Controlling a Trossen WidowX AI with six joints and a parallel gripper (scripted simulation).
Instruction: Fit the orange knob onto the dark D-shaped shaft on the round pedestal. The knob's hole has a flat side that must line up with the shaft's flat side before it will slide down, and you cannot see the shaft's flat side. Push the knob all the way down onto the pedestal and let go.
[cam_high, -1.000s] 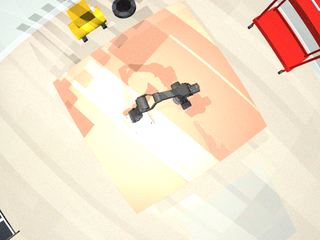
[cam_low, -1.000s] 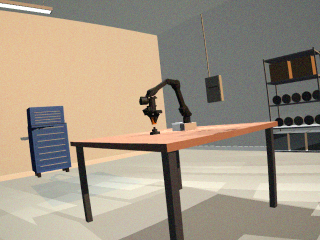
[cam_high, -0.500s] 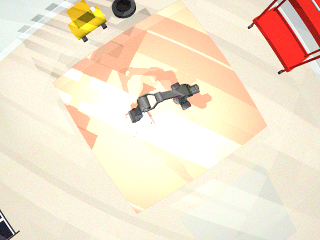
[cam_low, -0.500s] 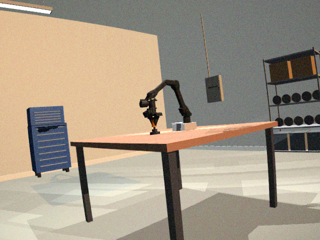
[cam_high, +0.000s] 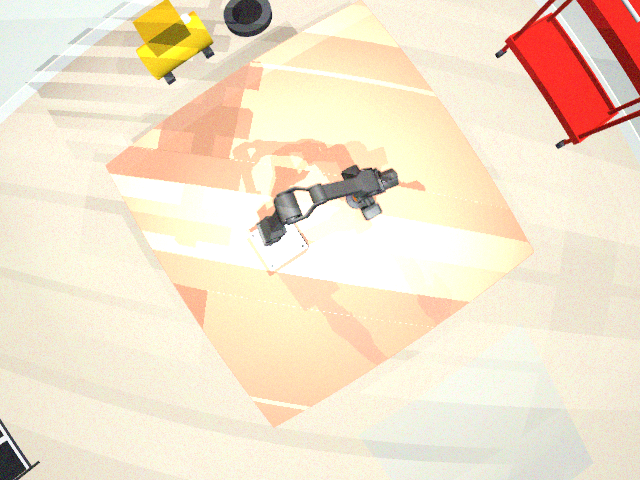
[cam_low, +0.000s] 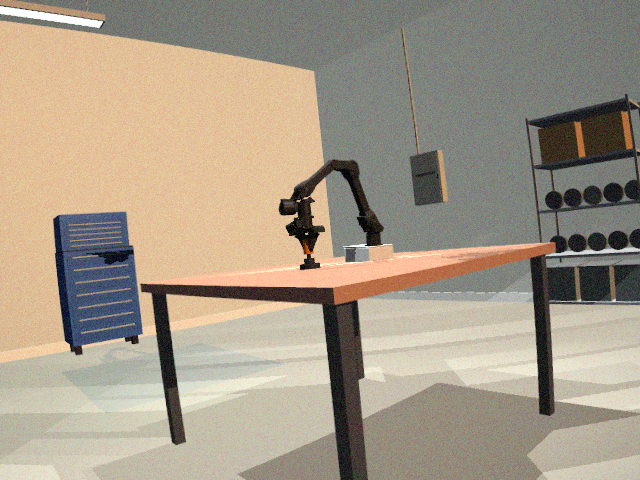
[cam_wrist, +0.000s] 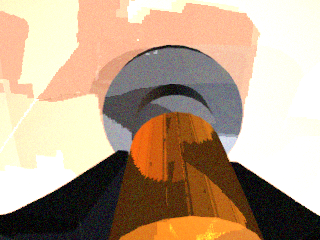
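Right now my gripper tip is 2 cm below the orange knob.
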